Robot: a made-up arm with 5 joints.
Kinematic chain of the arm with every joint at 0, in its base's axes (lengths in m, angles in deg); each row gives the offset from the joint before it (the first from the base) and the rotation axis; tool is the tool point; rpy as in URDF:
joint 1: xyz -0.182 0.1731 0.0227 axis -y
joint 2: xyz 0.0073 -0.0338 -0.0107 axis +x
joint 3: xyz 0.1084 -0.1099 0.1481 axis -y
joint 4: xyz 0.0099 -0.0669 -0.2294 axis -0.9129 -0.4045 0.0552
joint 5: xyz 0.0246 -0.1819 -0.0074 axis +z
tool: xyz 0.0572 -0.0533 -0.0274 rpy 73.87 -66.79 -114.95
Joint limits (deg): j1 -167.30..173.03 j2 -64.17..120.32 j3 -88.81..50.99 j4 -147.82..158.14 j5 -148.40..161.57
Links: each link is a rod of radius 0.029 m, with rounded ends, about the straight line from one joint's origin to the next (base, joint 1, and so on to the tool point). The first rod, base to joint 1, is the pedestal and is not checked.
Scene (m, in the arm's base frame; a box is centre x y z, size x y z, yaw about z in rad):
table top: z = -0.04
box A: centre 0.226 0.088 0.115 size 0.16 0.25 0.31 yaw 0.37
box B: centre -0.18 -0.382 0 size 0.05 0.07 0.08 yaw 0.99
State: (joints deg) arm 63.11 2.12 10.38 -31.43 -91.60
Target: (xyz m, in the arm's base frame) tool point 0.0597 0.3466 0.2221
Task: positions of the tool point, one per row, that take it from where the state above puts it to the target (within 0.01 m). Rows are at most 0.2 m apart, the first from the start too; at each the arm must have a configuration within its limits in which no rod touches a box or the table.
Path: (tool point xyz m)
1: 0.1272 -0.1885 0.1072
2: 0.1308 -0.1509 0.1962
3: 0.1015 -0.1102 0.2897
4: 0.0385 -0.0672 0.3748
5: -0.0544 -0.0232 0.4393
6: -0.1690 0.0208 0.4730
7: -0.0370 0.1453 0.4380
8: 0.0442 0.2587 0.3427
9: 0.0597 0.3466 0.2221

